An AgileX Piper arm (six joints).
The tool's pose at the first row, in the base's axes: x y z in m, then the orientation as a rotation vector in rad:
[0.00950 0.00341 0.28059 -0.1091 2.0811 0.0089]
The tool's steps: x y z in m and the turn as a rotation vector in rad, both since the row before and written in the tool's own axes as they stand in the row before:
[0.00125 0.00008 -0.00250 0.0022 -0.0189 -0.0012]
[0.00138 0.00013 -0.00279 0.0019 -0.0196 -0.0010]
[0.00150 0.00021 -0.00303 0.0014 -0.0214 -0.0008]
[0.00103 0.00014 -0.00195 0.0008 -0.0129 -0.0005]
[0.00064 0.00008 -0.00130 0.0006 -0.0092 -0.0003]
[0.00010 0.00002 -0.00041 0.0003 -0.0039 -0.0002]
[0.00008 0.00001 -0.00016 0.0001 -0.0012 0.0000]
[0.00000 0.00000 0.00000 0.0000 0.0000 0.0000]
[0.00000 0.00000 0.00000 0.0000 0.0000 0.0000]
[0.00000 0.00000 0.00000 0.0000 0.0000 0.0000]
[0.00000 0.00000 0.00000 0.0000 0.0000 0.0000]
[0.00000 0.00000 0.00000 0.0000 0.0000 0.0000]
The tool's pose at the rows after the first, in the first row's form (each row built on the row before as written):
[0.00671 0.00327 0.28073 -0.1085 2.0621 0.0069]
[0.00360 0.00315 0.28083 -0.1079 2.0424 0.0054]
[0.00021 0.00309 0.28087 -0.1074 2.0210 0.0046]
[-0.00200 0.00305 0.28079 -0.1071 2.0081 0.0042]
[-0.00345 0.00302 0.28076 -0.1068 1.9989 0.0039]
[-0.00386 0.00301 0.28084 -0.1067 1.9950 0.0037]
[-0.00404 0.00301 0.28083 -0.1066 1.9938 0.0037]
[-0.00404 0.00301 0.28083 -0.1066 1.9938 0.0037]
[-0.00404 0.00301 0.28083 -0.1066 1.9938 0.0037]
[-0.00404 0.00301 0.28083 -0.1066 1.9938 0.0037]
[-0.00404 0.00301 0.28083 -0.1066 1.9938 0.0037]
[-0.00404 0.00301 0.28083 -0.1066 1.9938 0.0037]

